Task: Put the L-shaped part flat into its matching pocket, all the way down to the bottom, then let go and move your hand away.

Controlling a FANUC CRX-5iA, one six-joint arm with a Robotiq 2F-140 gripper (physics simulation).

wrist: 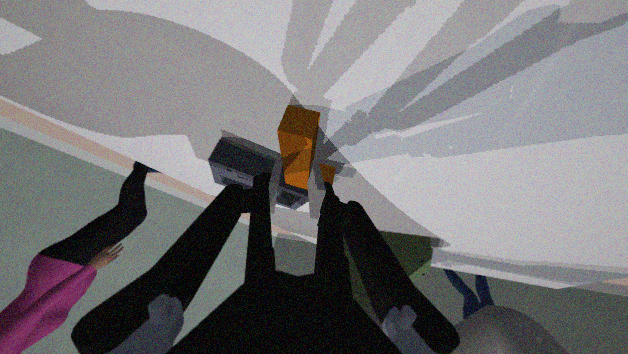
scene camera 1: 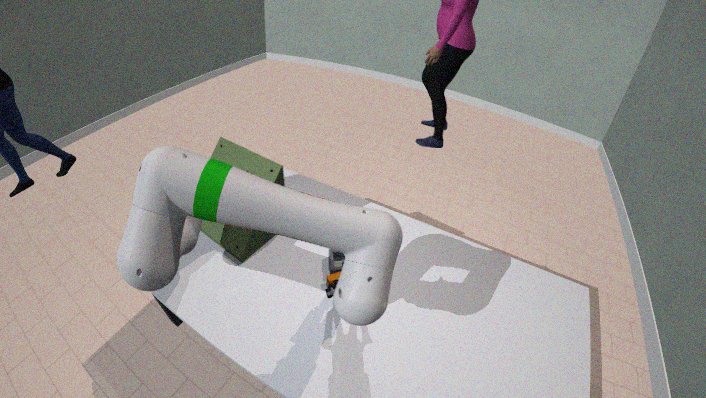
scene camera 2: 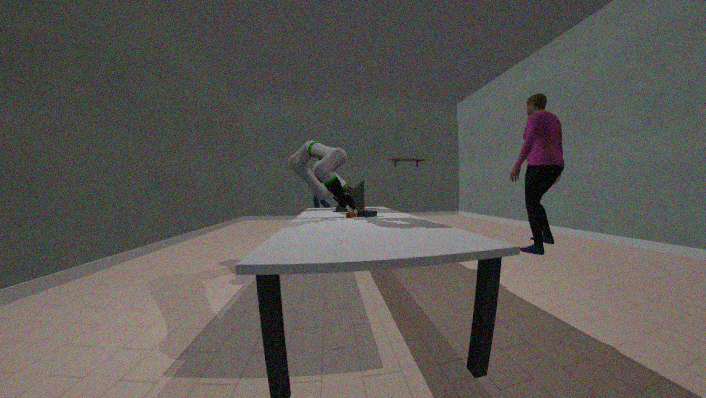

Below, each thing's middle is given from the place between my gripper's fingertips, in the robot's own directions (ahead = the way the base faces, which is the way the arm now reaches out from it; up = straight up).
Now: hand 1 cm to the left of the orange L-shaped part (wrist: 297, 133) and 1 cm above it.
